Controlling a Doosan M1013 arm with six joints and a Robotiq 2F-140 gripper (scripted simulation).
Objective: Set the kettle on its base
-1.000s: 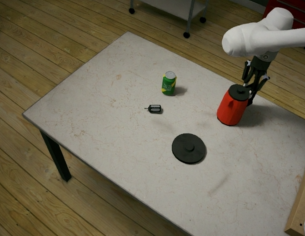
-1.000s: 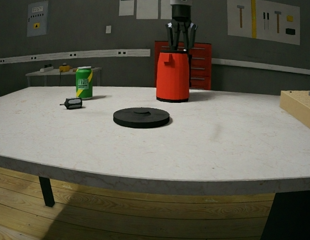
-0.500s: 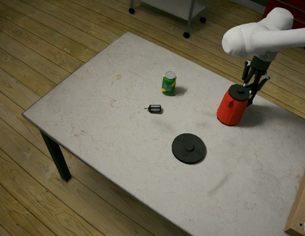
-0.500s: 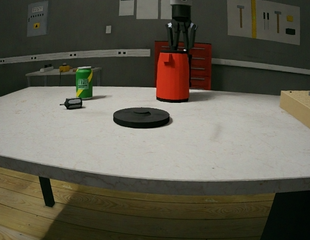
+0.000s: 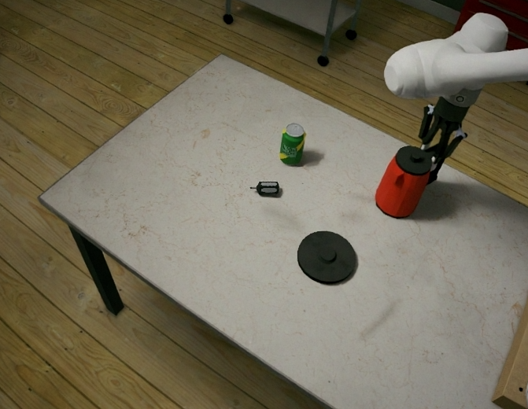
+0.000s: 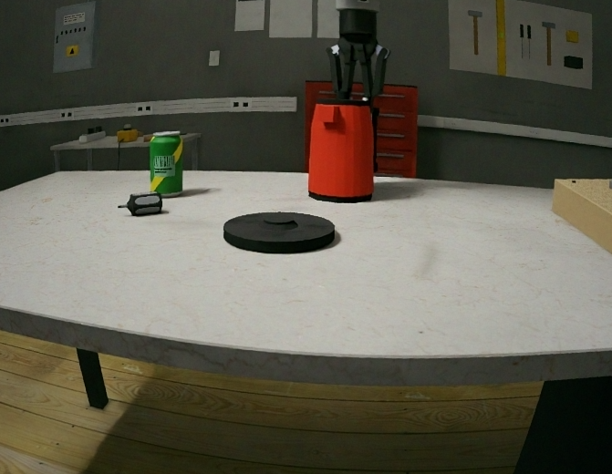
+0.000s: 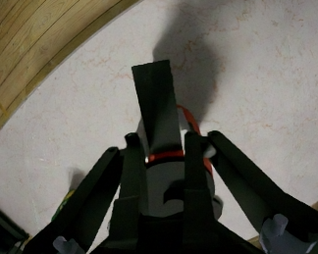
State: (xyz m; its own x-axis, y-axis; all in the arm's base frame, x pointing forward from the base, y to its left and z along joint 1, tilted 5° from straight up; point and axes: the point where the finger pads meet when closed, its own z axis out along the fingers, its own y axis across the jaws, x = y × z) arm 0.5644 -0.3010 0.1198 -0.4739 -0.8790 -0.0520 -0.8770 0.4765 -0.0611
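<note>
Right now the red kettle is 2 cm ahead of my hand, 3 cm to the left of it and 6 cm below it. Round my hand: black round base: 13 cm ahead, 33 cm to the left, 14 cm below; then black tool: 37 cm ahead, 22 cm to the left, 14 cm below.
</note>
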